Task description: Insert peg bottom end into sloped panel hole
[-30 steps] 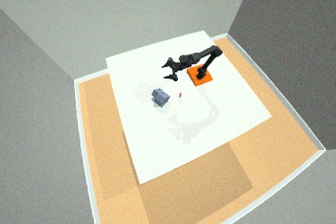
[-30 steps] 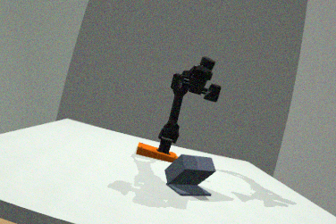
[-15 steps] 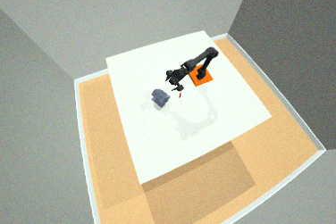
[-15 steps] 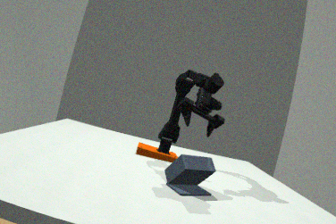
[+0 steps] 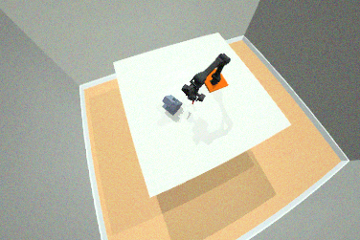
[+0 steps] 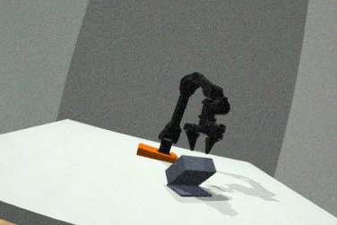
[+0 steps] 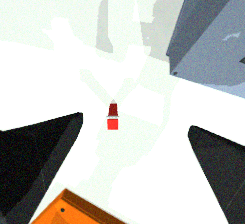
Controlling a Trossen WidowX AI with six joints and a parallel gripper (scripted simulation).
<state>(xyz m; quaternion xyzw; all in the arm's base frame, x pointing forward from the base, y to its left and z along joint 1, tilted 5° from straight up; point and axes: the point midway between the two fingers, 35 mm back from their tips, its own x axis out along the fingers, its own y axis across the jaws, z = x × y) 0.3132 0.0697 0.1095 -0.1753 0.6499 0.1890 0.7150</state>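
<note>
Now: gripper tip 20 mm past the red peg, 10 mm to the right of it and 60 mm above it. From my gripper tip the other things lie so: grey-blue sloped panel 140 mm ahead, 60 mm to the right, 50 mm below; then thin flat foot plate 160 mm ahead, 50 mm to the right, 110 mm below.
</note>
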